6 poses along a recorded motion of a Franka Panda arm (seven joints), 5.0 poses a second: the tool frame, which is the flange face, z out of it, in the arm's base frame.
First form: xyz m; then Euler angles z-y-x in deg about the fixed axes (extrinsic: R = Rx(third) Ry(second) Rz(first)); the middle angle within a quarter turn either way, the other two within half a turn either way.
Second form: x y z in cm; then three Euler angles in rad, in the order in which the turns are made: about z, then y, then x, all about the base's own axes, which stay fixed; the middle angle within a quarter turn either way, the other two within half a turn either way. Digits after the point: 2 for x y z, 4 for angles.
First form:
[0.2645 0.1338 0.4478 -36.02 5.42 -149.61]
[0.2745 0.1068 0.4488 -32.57 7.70 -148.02]
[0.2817 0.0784 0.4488 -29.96 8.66 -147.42]
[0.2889 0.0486 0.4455 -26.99 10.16 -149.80]
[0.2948 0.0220 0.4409 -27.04 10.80 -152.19]
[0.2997 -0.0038 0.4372 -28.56 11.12 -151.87]
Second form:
[26.45 13.38 44.78 -0.6287 0.0946 -2.6112]
[27.45 10.68 44.88 -0.5685 0.1344 -2.5834]
[28.17 7.84 44.88 -0.5229 0.1511 -2.5730]
[28.89 4.86 44.55 -0.4711 0.1773 -2.6145]
[29.48 2.20 44.09 -0.4719 0.1885 -2.6562]
[29.97 -0.38 43.72 -0.4985 0.1941 -2.6506]

